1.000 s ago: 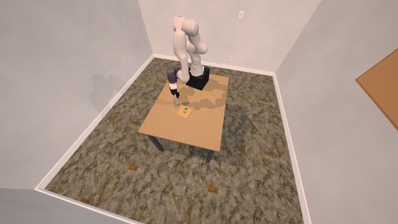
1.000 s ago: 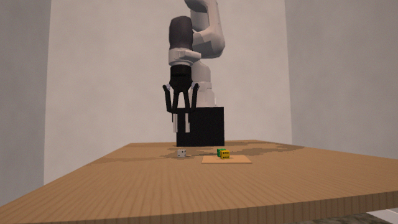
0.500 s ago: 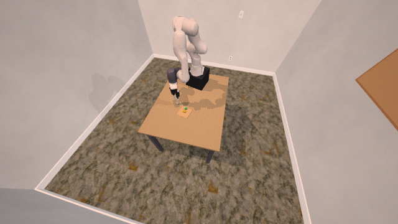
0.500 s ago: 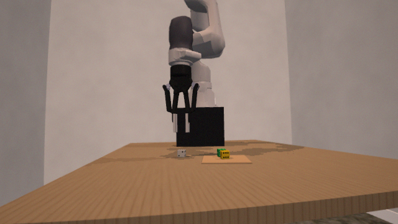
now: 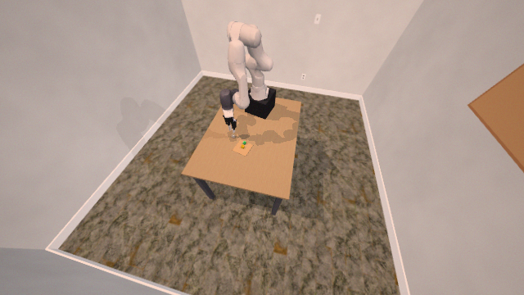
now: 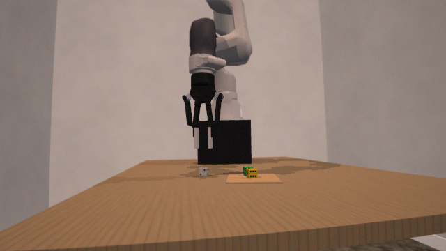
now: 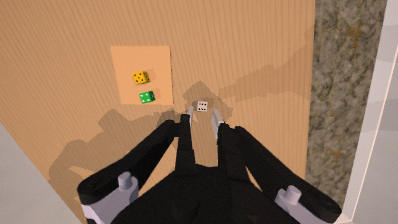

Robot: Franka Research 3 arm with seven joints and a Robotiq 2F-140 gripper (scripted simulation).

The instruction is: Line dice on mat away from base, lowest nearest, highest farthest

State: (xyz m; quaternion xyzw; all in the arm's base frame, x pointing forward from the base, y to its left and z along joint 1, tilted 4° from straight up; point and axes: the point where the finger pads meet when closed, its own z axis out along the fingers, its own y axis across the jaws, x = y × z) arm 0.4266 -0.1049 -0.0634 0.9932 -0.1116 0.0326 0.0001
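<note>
My gripper is now 110 mm above the white die. From my hand the other things lie so: tan mat (140 mm to the left, 120 mm below, 90 mm ahead); then green die (130 mm to the left, 100 mm below, 40 mm ahead); then yellow die (140 mm to the left, 100 mm below, 90 mm ahead).
</note>
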